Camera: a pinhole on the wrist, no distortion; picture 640 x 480 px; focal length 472.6 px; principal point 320.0 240.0 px. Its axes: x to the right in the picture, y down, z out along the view. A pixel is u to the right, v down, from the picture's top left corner.
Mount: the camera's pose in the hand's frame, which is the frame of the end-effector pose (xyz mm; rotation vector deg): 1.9 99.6 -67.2 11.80 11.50 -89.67
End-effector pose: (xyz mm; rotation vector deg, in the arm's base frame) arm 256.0 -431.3 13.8 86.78 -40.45 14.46
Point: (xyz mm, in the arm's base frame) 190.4 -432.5 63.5
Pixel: 322 103
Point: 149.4 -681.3 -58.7
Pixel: 354 166
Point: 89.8 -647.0 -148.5
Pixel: 405 27
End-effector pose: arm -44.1 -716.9 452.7 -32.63 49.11 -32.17
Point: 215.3 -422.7 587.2
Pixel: 94 82
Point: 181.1 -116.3 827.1
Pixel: outside the picture
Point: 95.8 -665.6 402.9
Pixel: 190 433
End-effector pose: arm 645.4 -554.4 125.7 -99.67 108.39 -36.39
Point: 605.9 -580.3 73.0
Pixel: 400 394
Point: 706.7 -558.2 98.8
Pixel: 602 239
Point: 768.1 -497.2 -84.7
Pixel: 283 153
